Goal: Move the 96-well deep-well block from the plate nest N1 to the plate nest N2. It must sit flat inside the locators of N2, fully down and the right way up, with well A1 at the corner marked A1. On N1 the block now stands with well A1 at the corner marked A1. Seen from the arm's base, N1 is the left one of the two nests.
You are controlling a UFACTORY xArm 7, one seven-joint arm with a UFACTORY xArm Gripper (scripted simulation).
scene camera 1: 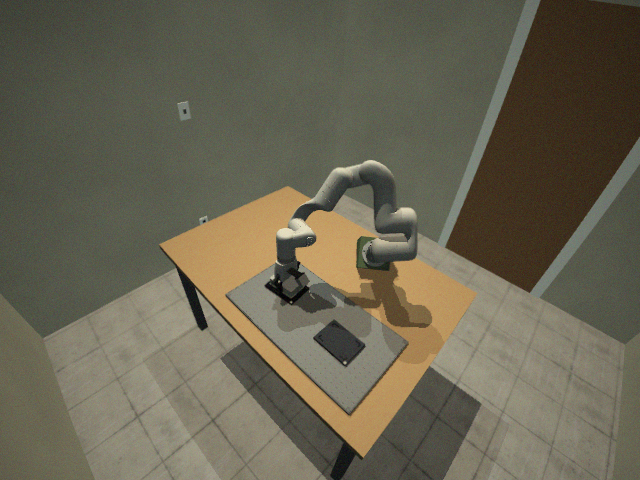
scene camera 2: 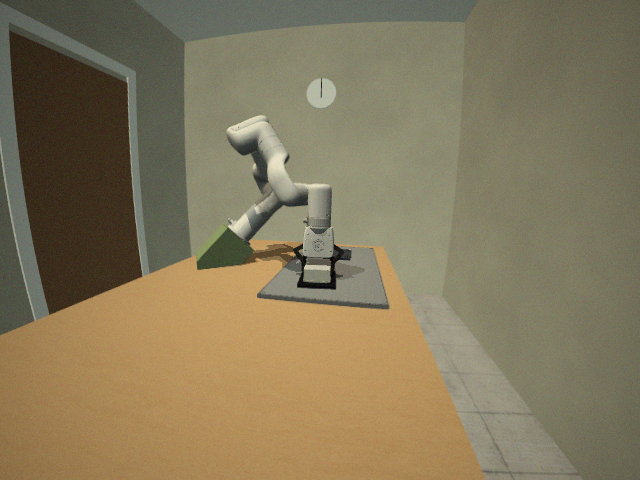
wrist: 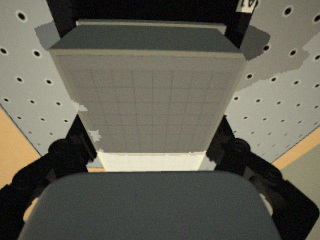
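There is a 96-well deep-well block (wrist: 151, 94) that I can see, and along with the block I see my own gripper (wrist: 152, 109).
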